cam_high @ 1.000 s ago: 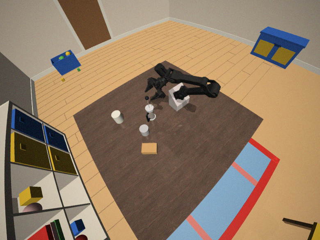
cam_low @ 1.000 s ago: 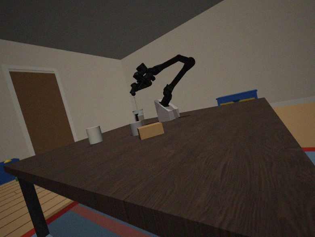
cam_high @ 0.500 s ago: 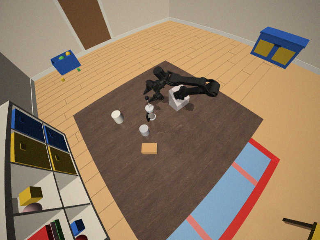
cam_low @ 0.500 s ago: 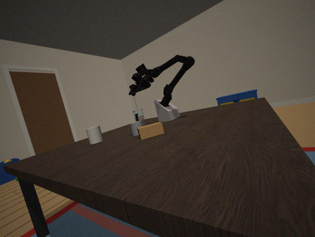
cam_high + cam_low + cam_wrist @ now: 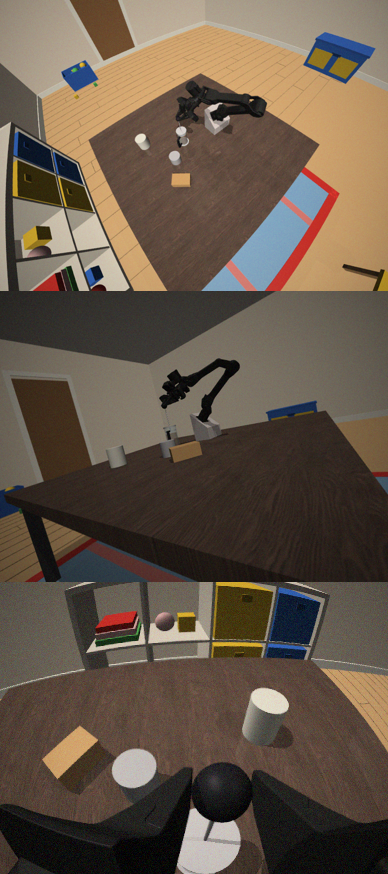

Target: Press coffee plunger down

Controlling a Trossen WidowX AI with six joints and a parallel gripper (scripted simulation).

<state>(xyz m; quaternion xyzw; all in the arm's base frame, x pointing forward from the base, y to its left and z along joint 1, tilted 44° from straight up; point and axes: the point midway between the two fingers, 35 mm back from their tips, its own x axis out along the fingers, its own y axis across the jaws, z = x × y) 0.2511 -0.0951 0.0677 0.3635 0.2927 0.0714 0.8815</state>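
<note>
Now: gripper tip 10 mm short of the coffee press, 10 mm to the right of it and 130 mm above it. Also, from my gripper tip: grey cup 120 mm ahead, 100 mm to the left, 210 mm below; then orange box 160 mm ahead, 250 mm to the left, 220 mm below.
</note>
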